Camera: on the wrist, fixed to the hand. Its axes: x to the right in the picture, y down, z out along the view.
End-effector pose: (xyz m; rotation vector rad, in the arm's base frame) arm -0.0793 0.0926 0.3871 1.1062 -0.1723 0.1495
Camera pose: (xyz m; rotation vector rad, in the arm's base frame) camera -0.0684 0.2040 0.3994 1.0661 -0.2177 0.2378
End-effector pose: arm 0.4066 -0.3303 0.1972 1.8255 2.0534 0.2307
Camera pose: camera 0.4213 -0.2931 0.3025 1.9099 1.9601 0.2978
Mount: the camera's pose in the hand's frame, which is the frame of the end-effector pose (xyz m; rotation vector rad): 0.0171 0.0576 -0.0953 -0.0314 0.0107 0.0961
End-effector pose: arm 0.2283 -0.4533 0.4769 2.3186 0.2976 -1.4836
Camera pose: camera 0.3357 -0.4663 0.5085 2.2835 0.2077 -1.4110
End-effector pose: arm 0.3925 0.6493 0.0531 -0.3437 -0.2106 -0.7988
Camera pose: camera 0.4515 0.6392 -0.0424 -0.3764 -0.1704 -0.7096
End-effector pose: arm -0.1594 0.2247 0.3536 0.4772 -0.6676 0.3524
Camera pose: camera -0.1251 0.3257 0.3173 0.4139 -0.6862 0.4342
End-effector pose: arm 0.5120 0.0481 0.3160 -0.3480 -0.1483 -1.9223
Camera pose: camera 0.5434 -0.0139 0.2273 -0.3595 -0.0928 -1.8328
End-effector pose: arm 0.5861 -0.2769 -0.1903 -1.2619 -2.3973 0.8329
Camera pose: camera 0.6624 -0.2038 -0.1513 -1.3997 -2.3662 0.8161
